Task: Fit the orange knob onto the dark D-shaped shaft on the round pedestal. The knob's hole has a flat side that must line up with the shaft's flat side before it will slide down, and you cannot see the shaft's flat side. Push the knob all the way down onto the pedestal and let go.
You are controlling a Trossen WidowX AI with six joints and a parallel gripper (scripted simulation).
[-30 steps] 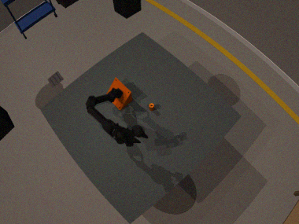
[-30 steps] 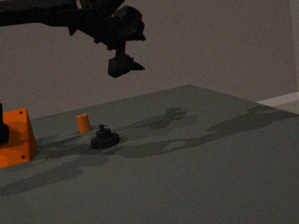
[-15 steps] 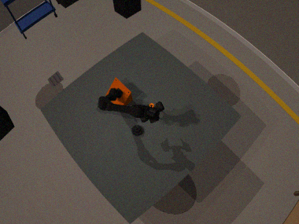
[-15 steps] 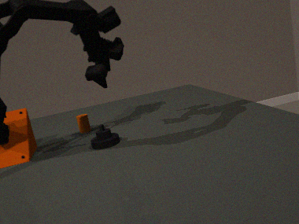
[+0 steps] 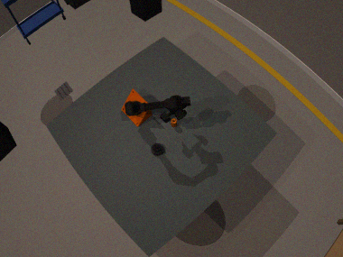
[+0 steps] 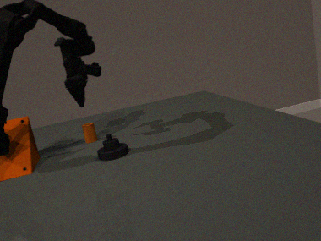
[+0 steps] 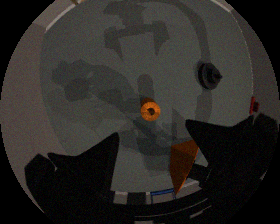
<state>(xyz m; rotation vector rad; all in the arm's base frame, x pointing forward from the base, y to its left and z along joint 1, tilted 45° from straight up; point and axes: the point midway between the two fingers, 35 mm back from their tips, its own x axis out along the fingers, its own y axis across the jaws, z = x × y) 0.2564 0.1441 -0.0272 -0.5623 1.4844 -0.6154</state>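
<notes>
Now: gripper tip 10 cm above the knob. Round my gripper tip: dark pedestal (6 cm ahead, 22 cm to the right, 10 cm below).
</notes>
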